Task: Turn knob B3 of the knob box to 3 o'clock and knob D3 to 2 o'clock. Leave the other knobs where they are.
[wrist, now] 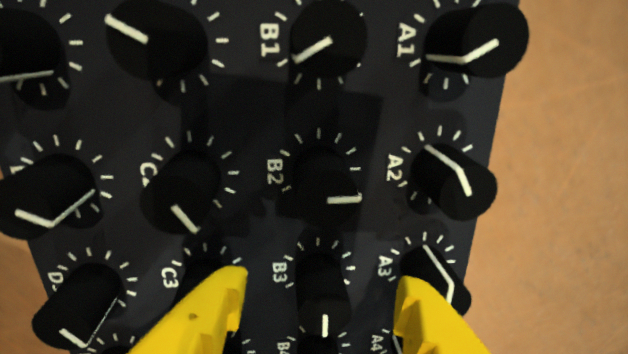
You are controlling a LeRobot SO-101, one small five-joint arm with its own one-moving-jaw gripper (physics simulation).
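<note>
Knob B3 is a black knob low in the middle of the wrist view, beside its label. The white line on its cap runs straight up and down in the picture. Knob D3 stands at the lower left. The white line on its cap slants down to the right, then runs on up its side. My yellow gripper is open, with a wide gap between its jaws. Knob B3 shows in that gap, and neither jaw plainly presses on it. Knob D3 is left of the left jaw.
The dark knob box fills most of the view. Knob C3 is partly hidden by the left jaw and knob A3 by the right jaw. Knobs B2, C2 and A2 stand above. The brown table shows at right.
</note>
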